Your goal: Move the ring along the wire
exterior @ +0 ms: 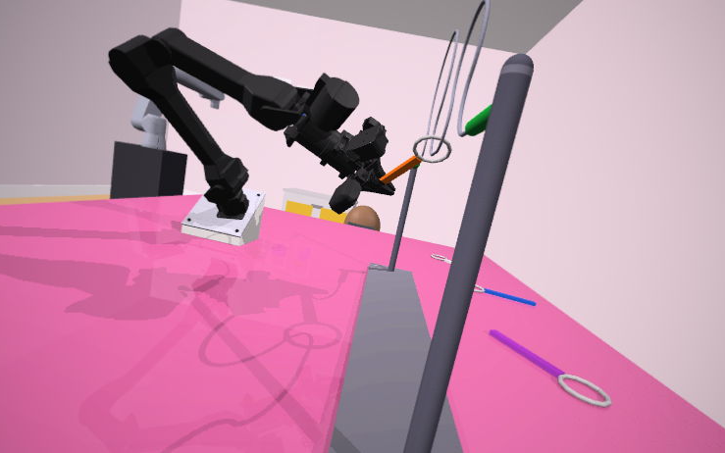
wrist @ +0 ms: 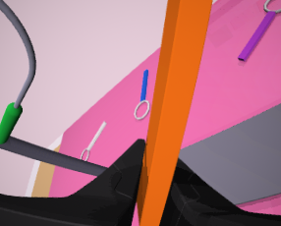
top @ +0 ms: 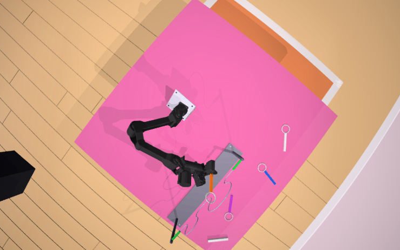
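My gripper tip is 10 mm short of the orange-handled ring, 80 mm to the left of it and 60 mm below it. From my gripper tip the other things lie so: purple-handled ring: 260 mm ahead, 190 mm to the right, 200 mm below; then white bar: 310 mm ahead, 400 mm to the right, 190 mm below.
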